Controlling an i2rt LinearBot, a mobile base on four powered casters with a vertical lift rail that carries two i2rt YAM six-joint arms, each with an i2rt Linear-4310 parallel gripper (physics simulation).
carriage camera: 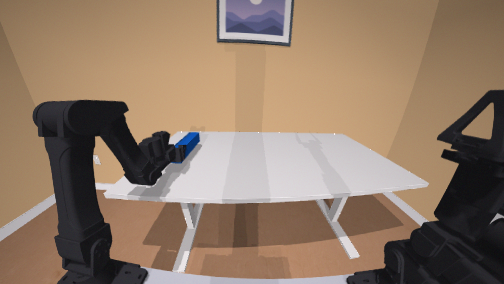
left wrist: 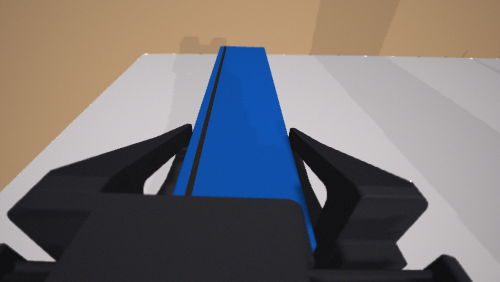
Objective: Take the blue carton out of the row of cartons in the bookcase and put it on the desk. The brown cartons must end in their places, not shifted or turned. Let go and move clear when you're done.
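The blue carton (carriage camera: 189,142) (left wrist: 245,120) lies lengthwise over the far left part of the white desk (carriage camera: 300,175) (left wrist: 125,100), a black stripe along its top. Its shadow falls on the desk close beside it; I cannot tell whether its underside touches the top. My left gripper (carriage camera: 181,151) (left wrist: 240,134) is shut on the carton's near part, one finger on each side. My right gripper (carriage camera: 492,97) is raised at the right edge of the carriage view, partly cut off, open and away from the desk. The bookcase and brown cartons do not show.
The desk's near edge runs across the carriage view above its white legs (carriage camera: 189,240). The wall (carriage camera: 325,75) stands behind the desk, with a framed picture (carriage camera: 255,40) high on it. My left forearm reaches over the desk's left end.
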